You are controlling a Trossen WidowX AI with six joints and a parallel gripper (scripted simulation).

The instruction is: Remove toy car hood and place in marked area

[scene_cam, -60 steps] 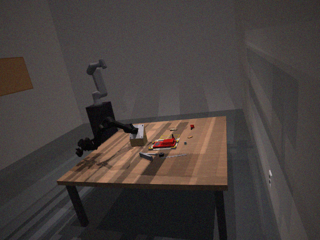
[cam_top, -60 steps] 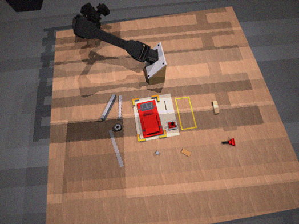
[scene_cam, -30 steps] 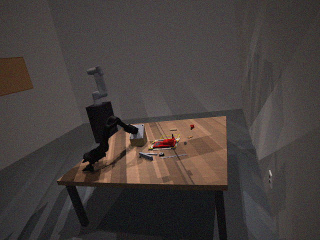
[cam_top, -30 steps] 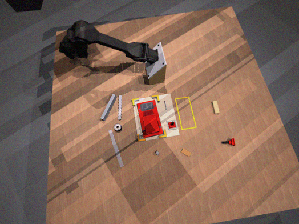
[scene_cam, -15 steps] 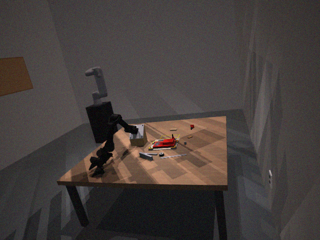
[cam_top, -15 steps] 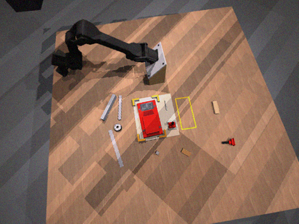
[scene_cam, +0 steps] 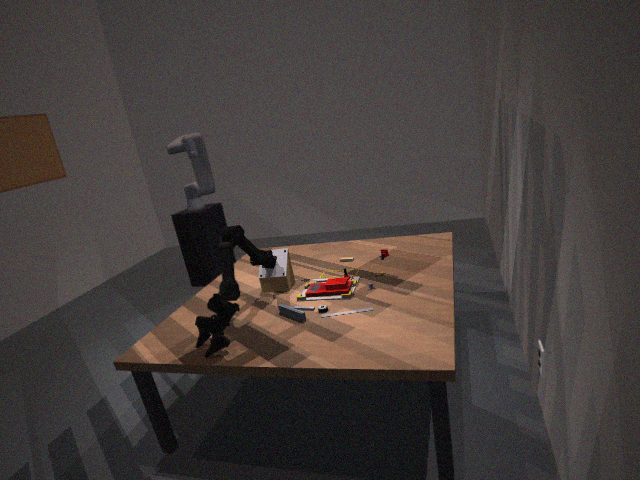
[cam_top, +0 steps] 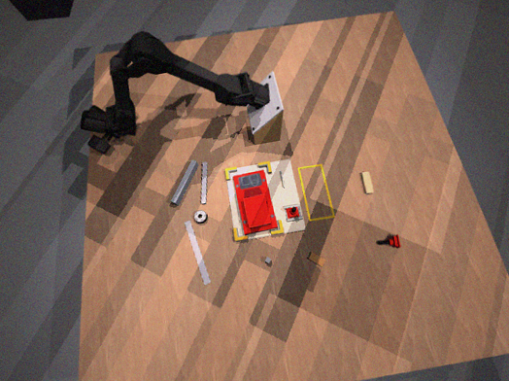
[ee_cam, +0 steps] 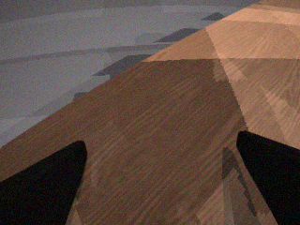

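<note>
My gripper tip is now 36 cm short of the red hood, 55 cm to the right of it and 3 cm below it.
</note>
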